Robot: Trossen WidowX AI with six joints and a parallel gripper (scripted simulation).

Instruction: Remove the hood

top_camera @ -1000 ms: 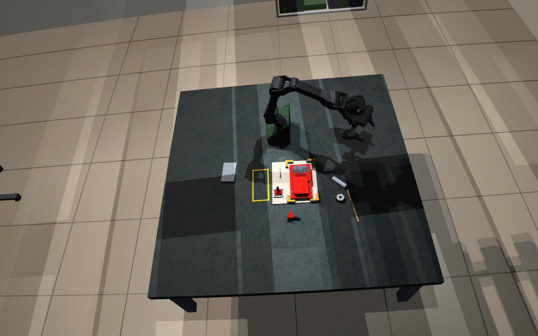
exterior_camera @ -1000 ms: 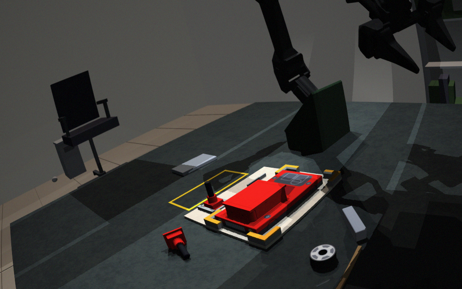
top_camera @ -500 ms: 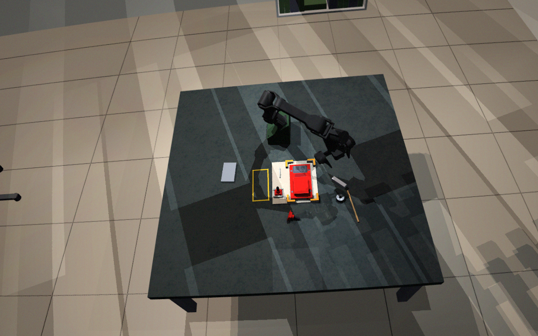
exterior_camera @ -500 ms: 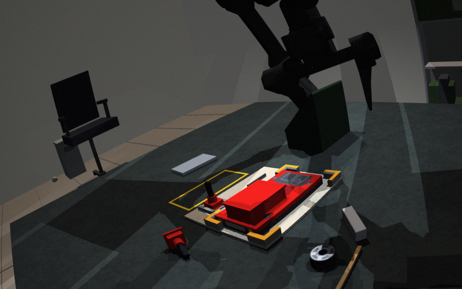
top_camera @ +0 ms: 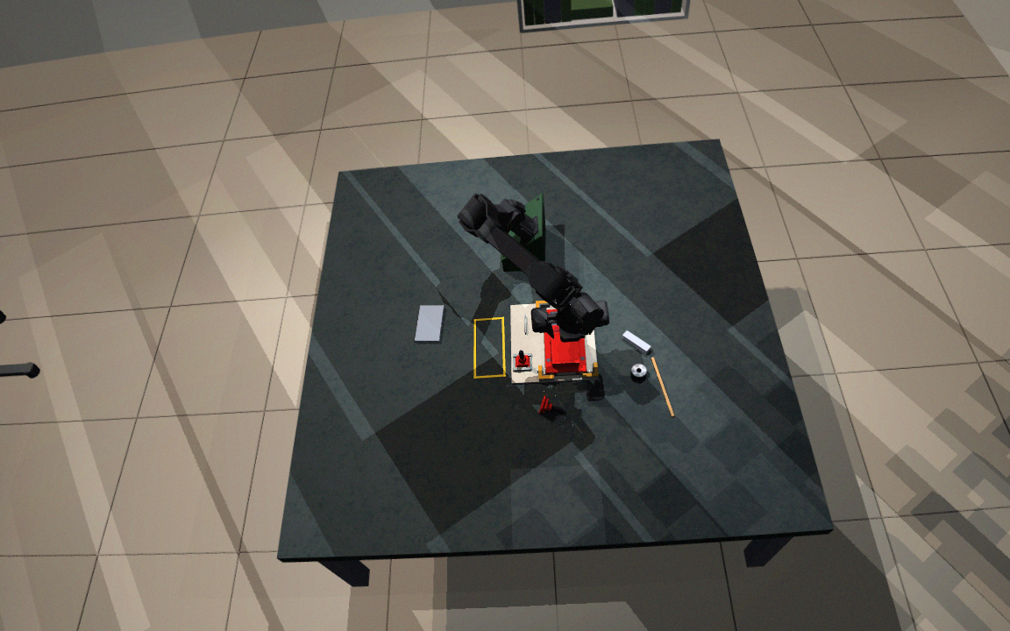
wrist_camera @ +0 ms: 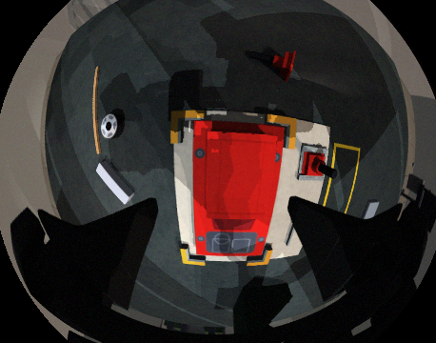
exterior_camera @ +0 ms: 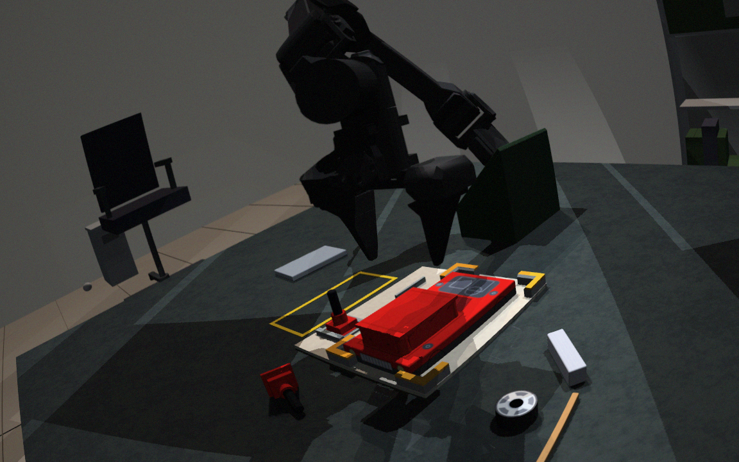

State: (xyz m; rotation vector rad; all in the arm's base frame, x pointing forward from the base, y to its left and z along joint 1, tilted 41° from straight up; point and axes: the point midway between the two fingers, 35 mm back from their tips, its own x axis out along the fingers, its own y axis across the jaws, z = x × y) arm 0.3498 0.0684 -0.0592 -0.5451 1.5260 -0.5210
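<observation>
The red hood is 70 mm below my gripper tip and 20 mm to the right of it. Also, from my gripper tip: wheel (170 mm to the left, 100 mm below, 60 mm ahead); then wooden stick (230 mm to the left, 110 mm below, 110 mm ahead).
</observation>
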